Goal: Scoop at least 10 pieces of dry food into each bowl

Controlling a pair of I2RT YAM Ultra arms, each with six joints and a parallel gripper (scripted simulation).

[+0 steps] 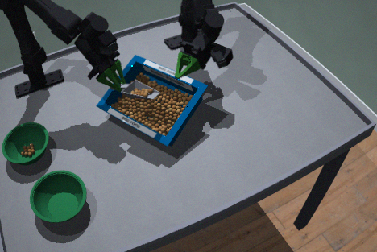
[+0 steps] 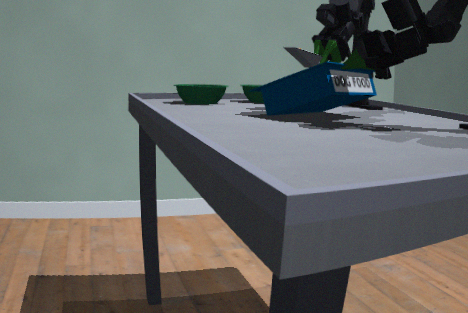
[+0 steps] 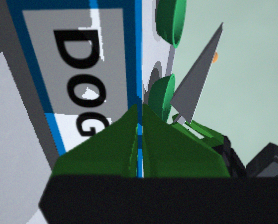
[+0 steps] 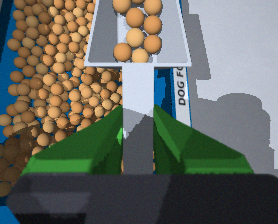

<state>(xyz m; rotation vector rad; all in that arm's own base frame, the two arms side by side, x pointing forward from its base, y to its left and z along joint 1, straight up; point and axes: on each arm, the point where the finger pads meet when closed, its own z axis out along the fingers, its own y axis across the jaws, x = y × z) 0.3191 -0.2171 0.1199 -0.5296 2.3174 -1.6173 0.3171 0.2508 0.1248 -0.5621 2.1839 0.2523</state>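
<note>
My right gripper is now 4 cm short of the grey scoop, 2 cm to the right of it and 1 cm below it. From my right hand the other things lie so: box 8 cm to the left, 5 cm below, 3 cm ahead.
</note>
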